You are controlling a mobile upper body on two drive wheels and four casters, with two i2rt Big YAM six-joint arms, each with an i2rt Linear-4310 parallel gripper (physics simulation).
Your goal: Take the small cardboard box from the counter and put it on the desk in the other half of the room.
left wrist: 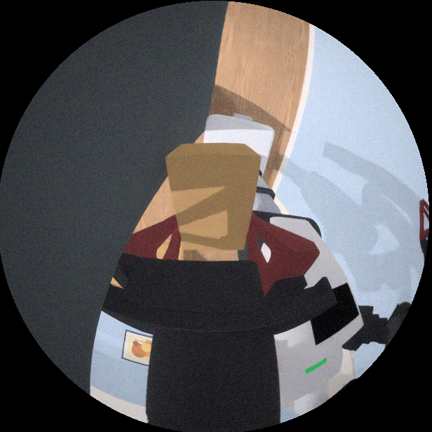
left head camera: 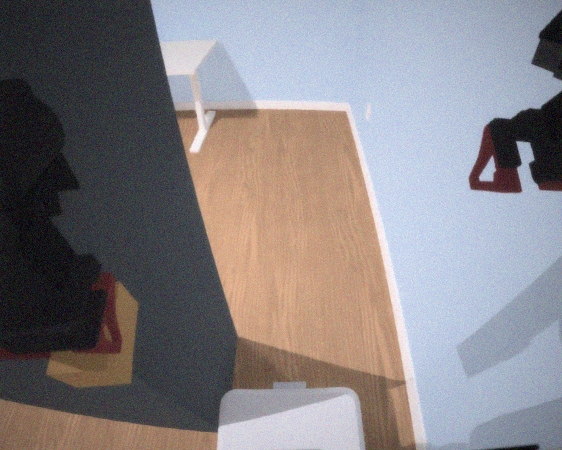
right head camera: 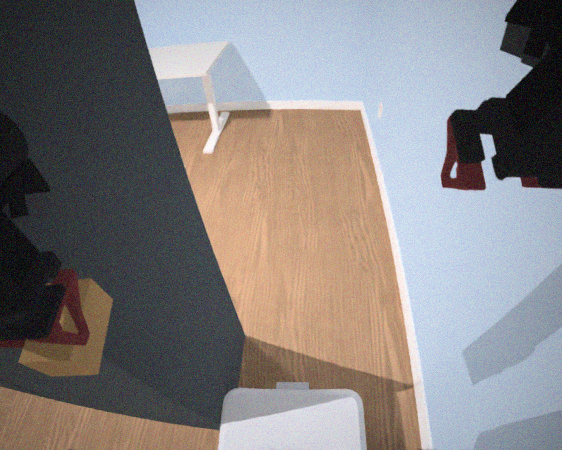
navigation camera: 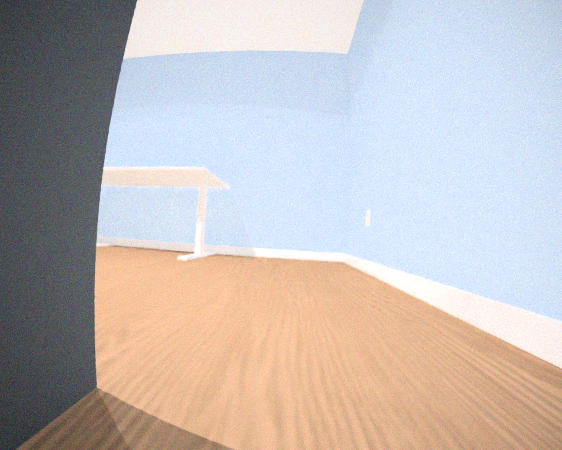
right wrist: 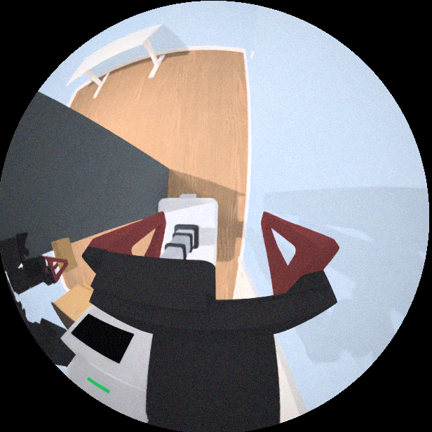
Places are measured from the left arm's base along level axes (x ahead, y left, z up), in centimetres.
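Where they show: left gripper, fingertip midpoint: [left head camera: 90, 349] [right head camera: 61, 340]; right gripper, fingertip midpoint: [left head camera: 505, 184] [right head camera: 483, 181].
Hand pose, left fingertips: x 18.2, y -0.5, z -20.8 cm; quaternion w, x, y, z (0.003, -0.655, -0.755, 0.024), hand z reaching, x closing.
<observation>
After its pixels a point has its place.
The small cardboard box [left head camera: 127, 325] @[z -22.0, x 21.4, y -3.1 cm] [right head camera: 95, 325] @[z -21.7, x 20.6, y -3.2 cm] [left wrist: 215, 175] [right wrist: 65, 254] is held off the floor between the fingers of my left gripper [left wrist: 213, 217], which is shut on it. In the head views the box is at the lower left, close to a dark partition. My right gripper [right wrist: 213, 216] is open, with no thing between its fingers, at the right of the head views. The white desk [left head camera: 187, 57] @[z -69.6, x 249.5, y 49.4 cm] [right head camera: 187, 60] @[z -69.6, x 250.8, y 59.4 cm] [right wrist: 117, 52] [navigation camera: 155, 176] @[z -72.1, x 247.2, y 92.0 cm] stands at the far wall, its left part hidden behind the partition in the head and navigation views. The counter cannot be made out.
The dark partition [left head camera: 175, 250] @[z -44.0, x 47.7, y 3.0 cm] [right head camera: 185, 275] @[z -55.7, x 48.5, y 3.0 cm] [left wrist: 100, 175] [right wrist: 90, 165] [navigation camera: 45, 200] @[z -116.0, x 58.5, y 2.5 cm] rises close at the left and ends in a vertical edge. A blue wall [left head camera: 450, 225] @[z -71.3, x 77.5, y -81.2 cm] [navigation camera: 460, 150] @[z -86.1, x 110.6, y -82.7 cm] runs along the right. Wooden floor [left head camera: 290, 225] @[z -141.7, x 140.4, y -26.7 cm] [navigation camera: 275, 325] @[z -141.6, x 100.3, y -23.0 cm] lies between them. A second cardboard-coloured block [right wrist: 72, 302] shows beside my body.
</observation>
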